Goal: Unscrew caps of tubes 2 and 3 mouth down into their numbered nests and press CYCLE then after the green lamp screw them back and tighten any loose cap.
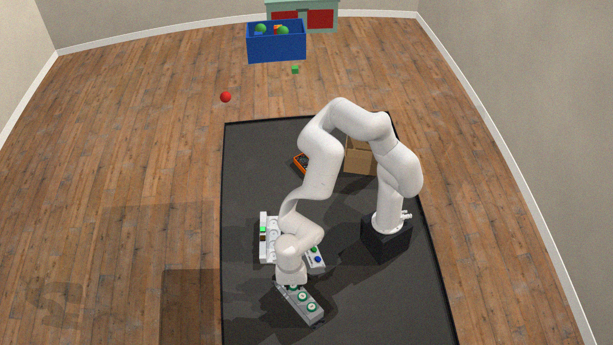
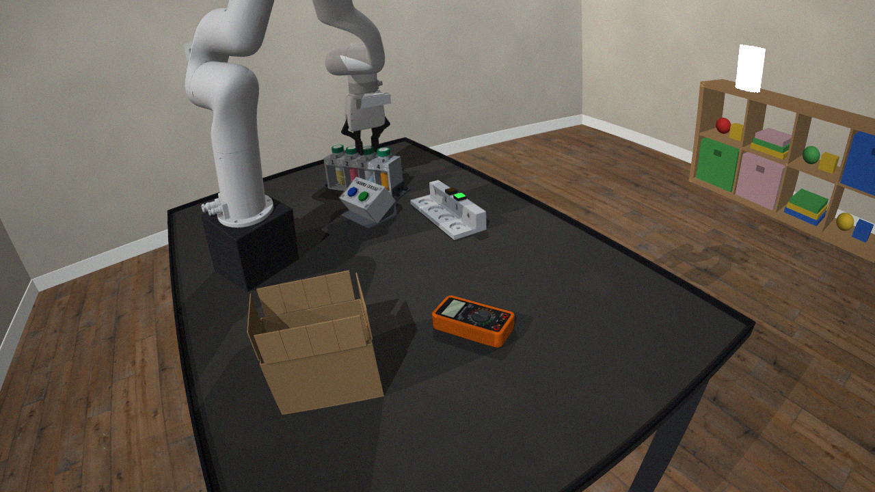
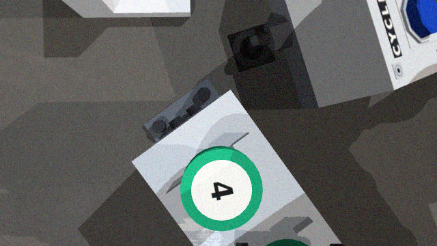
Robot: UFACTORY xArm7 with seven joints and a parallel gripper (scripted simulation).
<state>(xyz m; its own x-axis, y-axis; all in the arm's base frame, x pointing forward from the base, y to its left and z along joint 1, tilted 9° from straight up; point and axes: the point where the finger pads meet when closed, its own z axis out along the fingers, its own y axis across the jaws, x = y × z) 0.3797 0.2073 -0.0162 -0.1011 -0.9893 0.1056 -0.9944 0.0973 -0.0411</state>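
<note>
Now: the cap 30 mm ahead of my hand, 40 mm to the right of it and 10 mm below it. From my hand the other things lie so: blue key 100 mm behind, 120 mm to the right, 60 mm below; green key 90 mm behind, 170 mm to the right, 60 mm below; key housing 80 mm behind, 150 mm to the right, 80 mm below.
</note>
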